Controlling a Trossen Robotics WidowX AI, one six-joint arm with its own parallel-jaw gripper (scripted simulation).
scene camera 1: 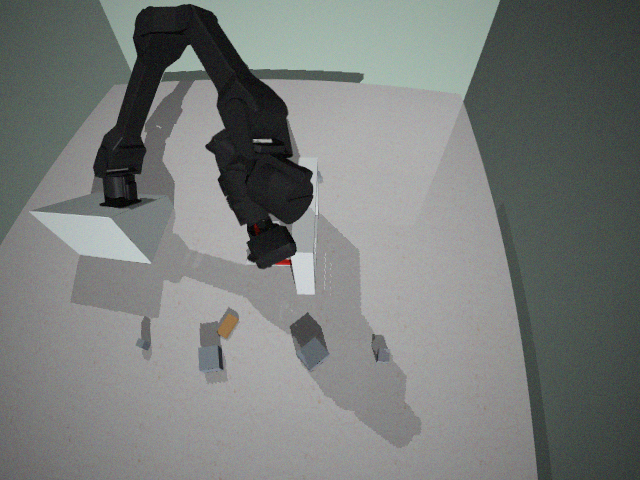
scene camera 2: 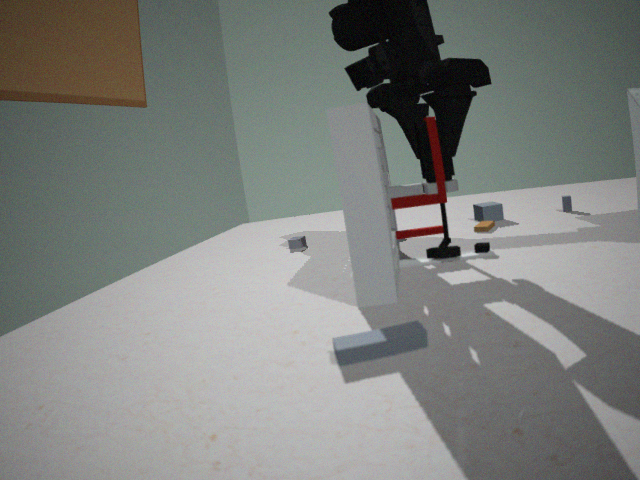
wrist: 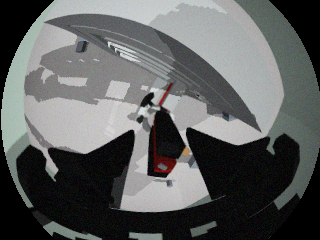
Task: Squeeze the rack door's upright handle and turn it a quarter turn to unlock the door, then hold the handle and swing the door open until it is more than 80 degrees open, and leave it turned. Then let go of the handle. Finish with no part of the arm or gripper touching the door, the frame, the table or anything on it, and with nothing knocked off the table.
The gripper (scene camera 2: 435, 158) is open and holds nothing. Also in view: a slatted door (scene camera 2: 397, 197) and a grey block (scene camera 2: 351, 349).
The gripper shows as well in scene camera 1 (scene camera 1: 261, 240) and in the wrist view (wrist: 160, 132). The slatted door is seen too in the wrist view (wrist: 182, 79).
